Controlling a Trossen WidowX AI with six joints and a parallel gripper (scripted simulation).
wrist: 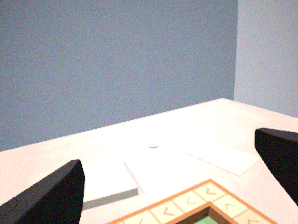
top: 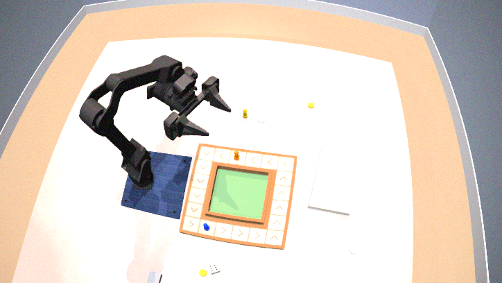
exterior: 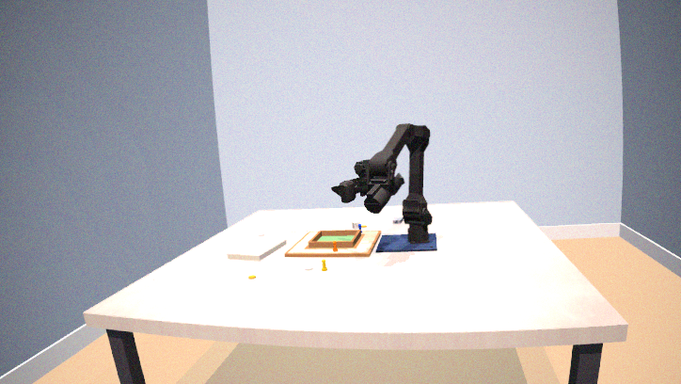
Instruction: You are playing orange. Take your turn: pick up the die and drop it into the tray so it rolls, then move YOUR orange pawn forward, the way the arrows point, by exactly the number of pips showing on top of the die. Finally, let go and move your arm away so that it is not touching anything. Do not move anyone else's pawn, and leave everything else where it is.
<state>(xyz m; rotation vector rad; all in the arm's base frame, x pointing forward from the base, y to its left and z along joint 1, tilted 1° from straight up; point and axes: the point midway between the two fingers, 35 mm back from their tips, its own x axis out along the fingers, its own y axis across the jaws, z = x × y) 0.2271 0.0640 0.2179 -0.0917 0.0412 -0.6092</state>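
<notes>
The white die is 40 mm behind my gripper tip, 310 mm to the right of it and 210 mm below it. Round my gripper tip: green tray 30 mm ahead, 90 mm to the right, 220 mm below; then blue pawn 50 mm behind, 190 mm to the right, 200 mm below; then orange pawn 30 mm ahead, 30 mm to the left, 200 mm below.
</notes>
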